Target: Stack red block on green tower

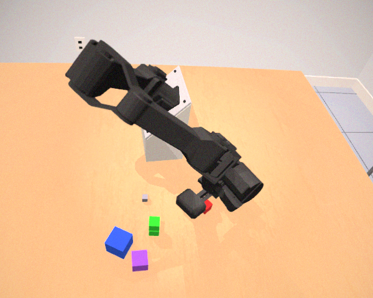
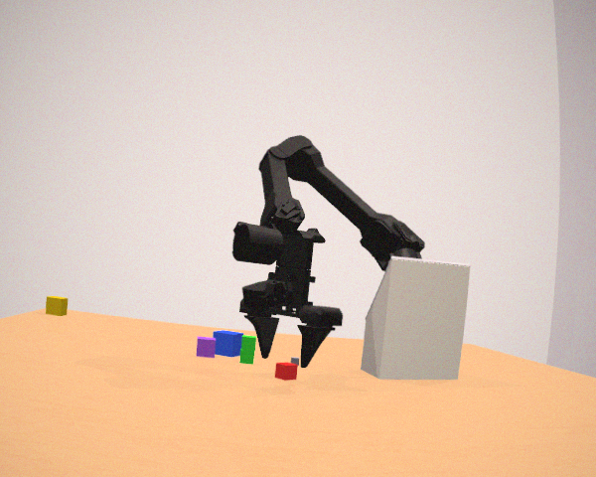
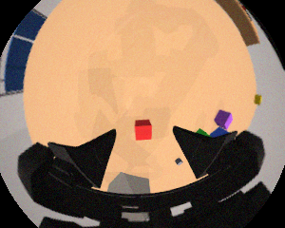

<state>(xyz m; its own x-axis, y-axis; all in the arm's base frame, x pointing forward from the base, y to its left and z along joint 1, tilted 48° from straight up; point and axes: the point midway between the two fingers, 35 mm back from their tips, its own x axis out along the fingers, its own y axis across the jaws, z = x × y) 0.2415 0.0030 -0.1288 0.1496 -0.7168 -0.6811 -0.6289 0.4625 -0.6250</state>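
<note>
My gripper tip is 10 mm past the red block and 10 mm above it. Round my gripper tip: purple block: 170 mm to the right, 140 mm ahead, 10 mm below; blue block: 220 mm to the right, 100 mm ahead; grey block: 160 mm to the right, 30 mm behind, 20 mm below.
</note>
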